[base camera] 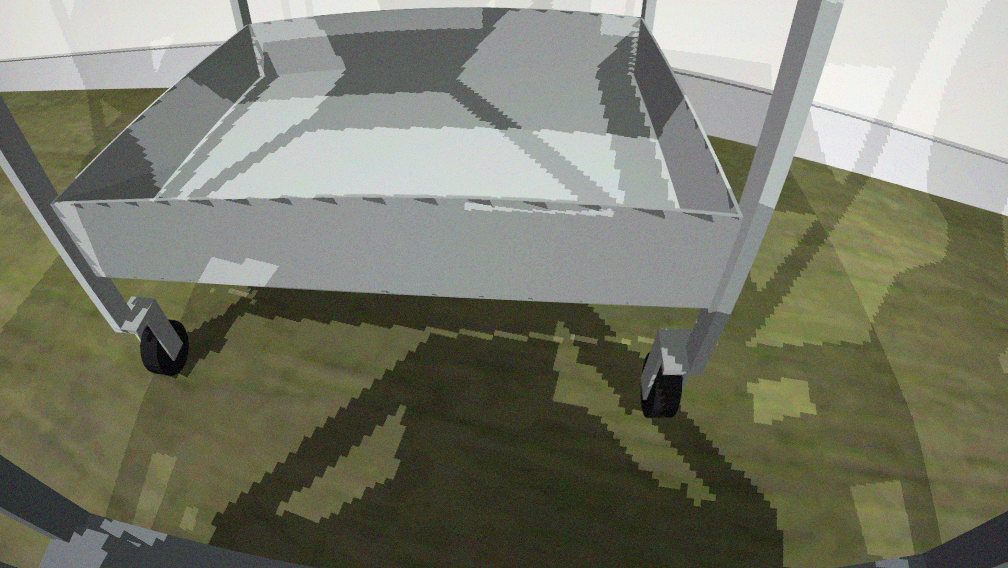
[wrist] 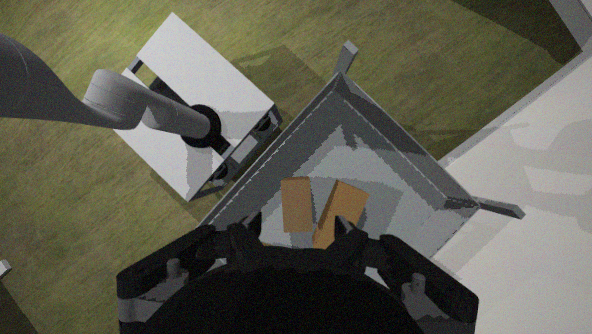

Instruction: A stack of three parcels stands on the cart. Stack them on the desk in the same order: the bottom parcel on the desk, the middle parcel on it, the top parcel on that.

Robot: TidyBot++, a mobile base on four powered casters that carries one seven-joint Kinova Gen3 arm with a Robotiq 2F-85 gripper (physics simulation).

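Places are measured from the arm's base along level axes (x left, y back, z up), in centimetres.
Where they show: gripper, between the fingertips: [wrist: 297,223]; arm's base, origin of its link: [wrist: 198,126].
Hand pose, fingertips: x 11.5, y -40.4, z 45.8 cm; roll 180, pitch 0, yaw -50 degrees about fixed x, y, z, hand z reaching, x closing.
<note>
Things, the pixels of their top centre, and the offset from my fingertips. "*": a spot on its surface instead.
- cart's upper tray, a spot on its surface: [wrist: 400,132] * dx +19.5, dy -5.4, dz -13.6 cm
- thin brown edge, a spot on its surface: [wrist: 270,245] * dx -12.7, dy -3.4, dz -18.9 cm
- cart's lower tray, a spot on its surface: [base camera: 423,246] * dx -6.7, dy +9.4, dz -68.6 cm
In the wrist view, two brown box-shaped parcels lie side by side in the cart's upper tray [wrist: 400,132]. One parcel [wrist: 296,202] is at the left; the other parcel [wrist: 349,198] is at the right, turned at an angle and partly covered by the right finger. A thin brown edge [wrist: 270,245] shows just above the gripper's body; the rest of it is hidden. My gripper [wrist: 297,223] is open, with nothing between its fingers, and appears above the tray. The base camera shows the cart's lower tray [base camera: 423,246], with no parcel visible in it. The desk cannot be made out.
The robot's white base [wrist: 210,70] stands close beside the cart, with the arm [wrist: 175,112] rising from it. The cart has raised tray walls, corner posts [base camera: 782,134] and wheels [base camera: 661,384]. A pale wall [wrist: 540,200] stands on the cart's far side.
</note>
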